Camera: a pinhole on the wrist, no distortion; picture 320 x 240 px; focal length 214.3 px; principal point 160.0 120.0 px. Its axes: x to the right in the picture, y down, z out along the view. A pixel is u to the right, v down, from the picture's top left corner.
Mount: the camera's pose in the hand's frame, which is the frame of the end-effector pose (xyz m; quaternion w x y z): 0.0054 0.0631 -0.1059 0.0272 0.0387 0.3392 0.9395
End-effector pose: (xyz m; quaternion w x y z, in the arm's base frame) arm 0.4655 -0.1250 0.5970 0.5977 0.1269 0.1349 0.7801
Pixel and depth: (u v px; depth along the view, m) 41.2 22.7 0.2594
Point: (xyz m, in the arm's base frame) 0.1487 -0.0317 0.7239
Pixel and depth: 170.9 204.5 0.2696
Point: 0.3848 -0.1401 0.8111
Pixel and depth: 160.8 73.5 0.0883
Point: 0.3236 -0.1482 0.5990
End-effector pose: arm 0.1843 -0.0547 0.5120 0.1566 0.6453 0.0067 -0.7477
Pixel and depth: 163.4 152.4 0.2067
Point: 0.1533 -0.2370 0.5374
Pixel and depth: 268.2 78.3 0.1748
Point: 0.2316 -0.2392 0.6172
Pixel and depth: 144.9 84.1 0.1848
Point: 0.2147 -0.2594 0.5188
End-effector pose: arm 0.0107 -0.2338 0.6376 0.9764 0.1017 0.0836 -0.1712
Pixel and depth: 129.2 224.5 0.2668
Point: 0.1393 -0.1758 0.8204
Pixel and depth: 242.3 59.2 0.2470
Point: 0.0551 0.0357 0.7406
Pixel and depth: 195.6 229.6 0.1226
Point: 0.0427 -0.1519 0.6830
